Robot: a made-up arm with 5 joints.
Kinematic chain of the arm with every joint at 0, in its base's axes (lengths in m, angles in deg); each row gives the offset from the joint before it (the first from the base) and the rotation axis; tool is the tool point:
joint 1: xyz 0 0 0.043 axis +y
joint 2: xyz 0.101 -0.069 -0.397 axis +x
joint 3: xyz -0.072 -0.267 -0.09 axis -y
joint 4: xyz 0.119 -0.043 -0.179 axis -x
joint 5: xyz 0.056 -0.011 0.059 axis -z
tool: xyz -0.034 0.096 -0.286
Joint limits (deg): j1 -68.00..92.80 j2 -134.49..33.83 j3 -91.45..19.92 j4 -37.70..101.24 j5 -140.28..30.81
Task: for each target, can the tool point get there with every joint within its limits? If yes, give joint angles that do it. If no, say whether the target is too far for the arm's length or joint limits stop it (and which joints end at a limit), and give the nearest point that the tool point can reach.
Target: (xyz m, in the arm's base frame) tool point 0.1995 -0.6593 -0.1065
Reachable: yes | joints -21.16 -43.77 -2.91 68.12 -122.50
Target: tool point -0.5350 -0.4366 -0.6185
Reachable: yes | joints 21.45 17.35 -68.57 51.31 -52.51
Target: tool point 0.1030 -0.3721 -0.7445
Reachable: yes | joints -9.21 -19.11 -27.75 -19.88 -5.68
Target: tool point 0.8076 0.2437 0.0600
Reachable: no: joint limits stop it (at a limit: joint 1, joint 2, joint 4, joint 5) | nearest point 0.8031 0.0560 -0.0105 | short by 0.201 m
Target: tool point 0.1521 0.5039 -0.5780
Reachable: no: joint limits stop it (at a limit: joint 2, joint 4) | nearest point 0.1959 0.0966 -0.7570 | short by 0.447 m
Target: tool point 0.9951 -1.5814 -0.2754
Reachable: no: too far | nearest point 0.6363 -0.7030 -0.1635 | short by 0.955 m
